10 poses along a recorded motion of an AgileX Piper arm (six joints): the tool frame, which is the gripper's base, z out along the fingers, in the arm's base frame.
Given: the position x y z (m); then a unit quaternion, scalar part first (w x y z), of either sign.
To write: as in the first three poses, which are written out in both.
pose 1, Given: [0.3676 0.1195 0.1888 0.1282 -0.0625 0.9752 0.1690]
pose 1, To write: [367.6 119.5 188.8 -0.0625 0.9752 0.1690 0.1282]
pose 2, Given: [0.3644 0.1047 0.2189 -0.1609 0.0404 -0.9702 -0.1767]
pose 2, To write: [364.4 104.7 218.9 -0.0404 0.9702 0.1767 0.1609]
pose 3, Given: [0.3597 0.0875 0.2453 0.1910 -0.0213 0.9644 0.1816]
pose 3, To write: [359.7 87.5 245.3 -0.0213 0.9644 0.1816 0.1910]
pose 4, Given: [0.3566 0.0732 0.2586 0.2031 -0.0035 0.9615 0.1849]
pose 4, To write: [356.6 73.2 258.6 -0.0035 0.9615 0.1849 0.2031]
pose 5, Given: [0.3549 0.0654 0.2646 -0.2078 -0.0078 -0.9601 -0.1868]
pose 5, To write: [354.9 65.4 264.6 0.0078 0.9601 0.1868 0.2078]
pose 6, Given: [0.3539 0.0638 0.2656 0.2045 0.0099 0.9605 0.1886]
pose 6, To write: [353.9 63.8 265.6 0.0099 0.9605 0.1886 0.2045]
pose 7, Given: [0.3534 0.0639 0.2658 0.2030 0.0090 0.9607 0.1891]
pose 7, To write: [353.4 63.9 265.8 0.0090 0.9607 0.1891 0.2030]
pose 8, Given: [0.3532 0.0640 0.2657 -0.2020 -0.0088 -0.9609 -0.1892]
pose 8, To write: [353.2 64.0 265.7 0.0088 0.9609 0.1892 0.2020]
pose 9, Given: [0.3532 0.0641 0.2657 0.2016 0.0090 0.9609 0.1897]
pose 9, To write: [353.2 64.1 265.7 0.0090 0.9609 0.1897 0.2016]
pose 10, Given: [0.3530 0.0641 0.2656 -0.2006 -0.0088 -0.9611 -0.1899]
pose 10, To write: [353.0 64.1 265.6 0.0088 0.9611 0.1899 0.2006]
